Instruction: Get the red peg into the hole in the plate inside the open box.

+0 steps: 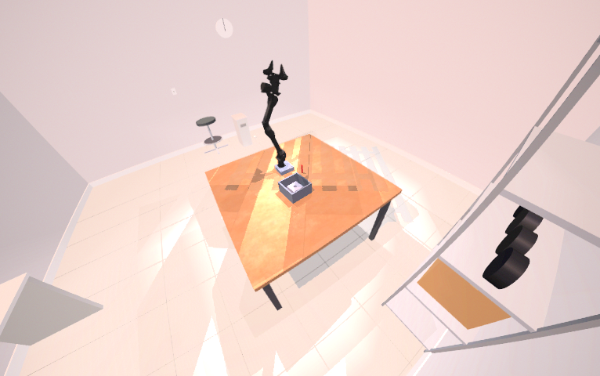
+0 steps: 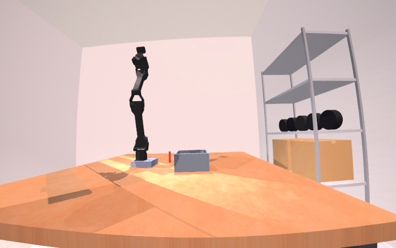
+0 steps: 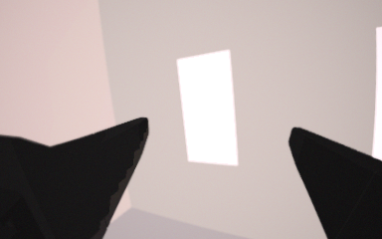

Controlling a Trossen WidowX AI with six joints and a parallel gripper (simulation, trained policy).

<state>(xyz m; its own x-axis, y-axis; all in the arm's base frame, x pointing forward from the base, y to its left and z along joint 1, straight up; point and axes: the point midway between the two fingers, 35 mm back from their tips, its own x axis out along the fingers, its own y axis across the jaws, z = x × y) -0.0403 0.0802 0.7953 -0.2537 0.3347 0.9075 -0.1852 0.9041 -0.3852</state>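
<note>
Now: the red peg 210 mm ahead of my gripper tip, 30 mm to the left of it and 830 mm below it. Round my gripper tip: plate: 390 mm ahead, 150 mm to the right, 820 mm below; grey box: 390 mm ahead, 150 mm to the right, 840 mm below.
</note>
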